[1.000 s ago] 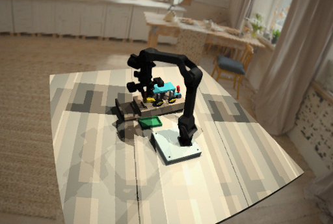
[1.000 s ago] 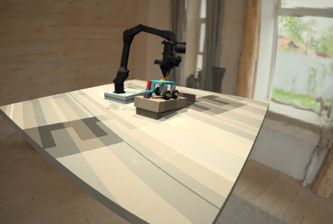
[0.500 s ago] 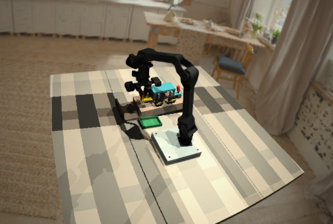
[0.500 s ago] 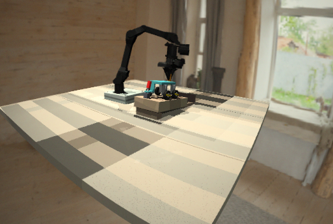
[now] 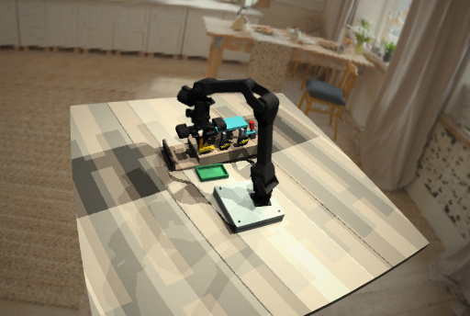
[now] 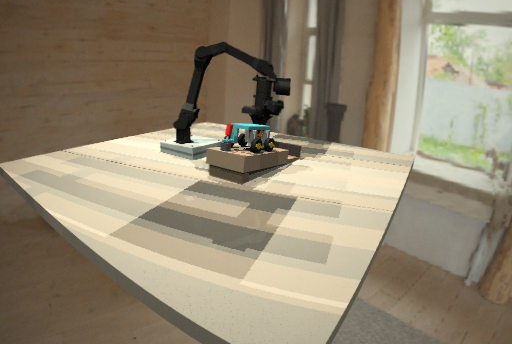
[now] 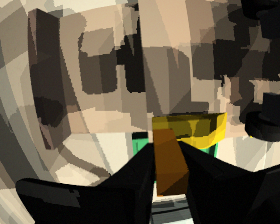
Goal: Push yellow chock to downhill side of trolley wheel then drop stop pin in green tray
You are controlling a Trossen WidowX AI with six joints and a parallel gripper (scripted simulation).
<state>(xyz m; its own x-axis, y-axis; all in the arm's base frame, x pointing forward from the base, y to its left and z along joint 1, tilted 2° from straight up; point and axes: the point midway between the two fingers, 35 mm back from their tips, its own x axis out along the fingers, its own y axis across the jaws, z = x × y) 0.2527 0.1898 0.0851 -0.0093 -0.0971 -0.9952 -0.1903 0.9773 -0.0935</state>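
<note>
My gripper tip is 8 cm short of the red-headed stop pin, 23 cm to the left of it and 3 cm below it. Round my gripper tip: yellow chock (1 cm ahead, 2 cm to the right, 1 cm below); then raised lip (3 cm ahead, 12 cm to the left, 7 cm below); then green tray (6 cm behind, 5 cm to the right, 11 cm below).
</note>
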